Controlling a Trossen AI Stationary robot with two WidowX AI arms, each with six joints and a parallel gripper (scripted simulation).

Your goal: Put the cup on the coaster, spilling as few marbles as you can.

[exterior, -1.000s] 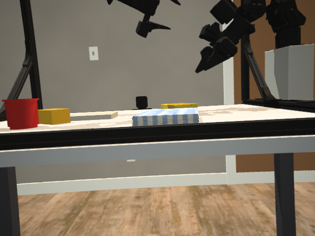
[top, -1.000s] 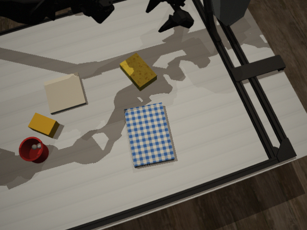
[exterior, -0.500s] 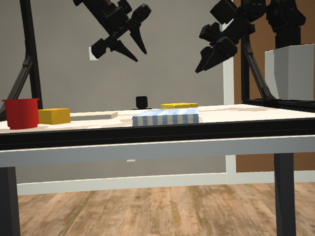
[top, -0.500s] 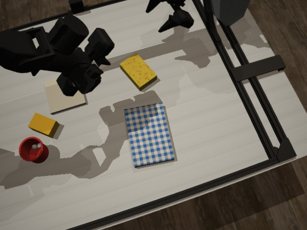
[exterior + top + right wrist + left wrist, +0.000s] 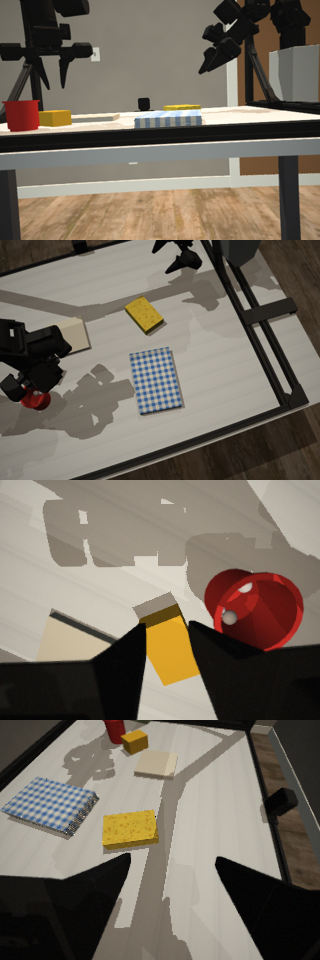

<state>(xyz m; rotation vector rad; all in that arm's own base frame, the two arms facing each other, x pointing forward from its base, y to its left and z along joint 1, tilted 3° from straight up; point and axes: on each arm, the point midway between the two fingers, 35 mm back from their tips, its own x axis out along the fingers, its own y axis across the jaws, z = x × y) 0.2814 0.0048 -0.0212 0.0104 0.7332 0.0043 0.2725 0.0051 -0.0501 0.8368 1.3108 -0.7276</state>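
Right now the red cup is 1 cm ahead of my right hand, 7 cm to the right of it and 9 cm below it. Also, from my right hand: beige square coaster (12 cm behind, 9 cm to the left, 12 cm below); then yellow block (5 cm behind, 1 cm to the right, 11 cm below).
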